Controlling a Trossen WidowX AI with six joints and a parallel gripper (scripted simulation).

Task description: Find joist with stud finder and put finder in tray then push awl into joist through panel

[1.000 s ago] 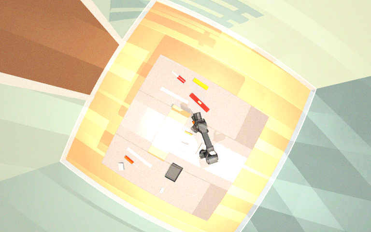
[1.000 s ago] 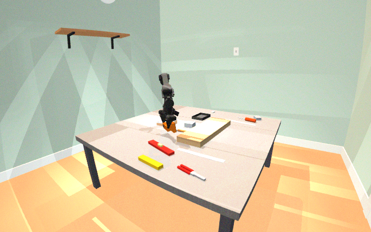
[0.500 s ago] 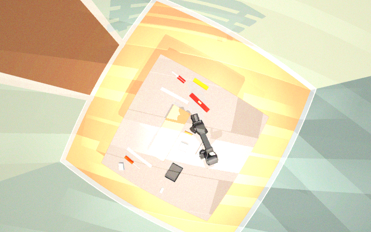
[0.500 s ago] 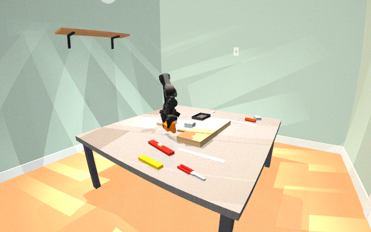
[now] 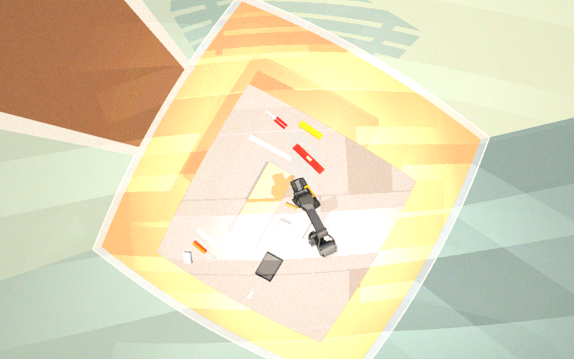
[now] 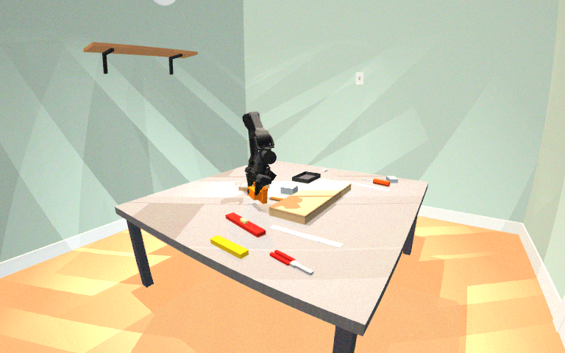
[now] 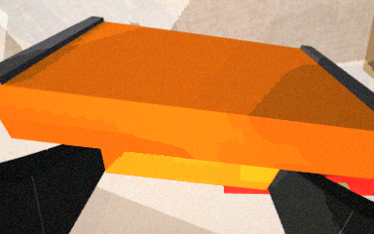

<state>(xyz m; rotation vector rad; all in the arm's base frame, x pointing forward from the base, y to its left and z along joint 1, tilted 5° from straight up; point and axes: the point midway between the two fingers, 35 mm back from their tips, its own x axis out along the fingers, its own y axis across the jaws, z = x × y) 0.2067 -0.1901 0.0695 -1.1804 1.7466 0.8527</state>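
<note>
The stud finder lies 10 mm to the left of my gripper tip and 10 mm behind it. The rest, counted from my gripper tip: grey block 270 mm to the left, 60 mm below, 20 mm behind; awl 130 mm to the left, 70 mm below, 10 mm behind; red level 150 mm to the right, 120 mm ahead, 60 mm below.
</note>
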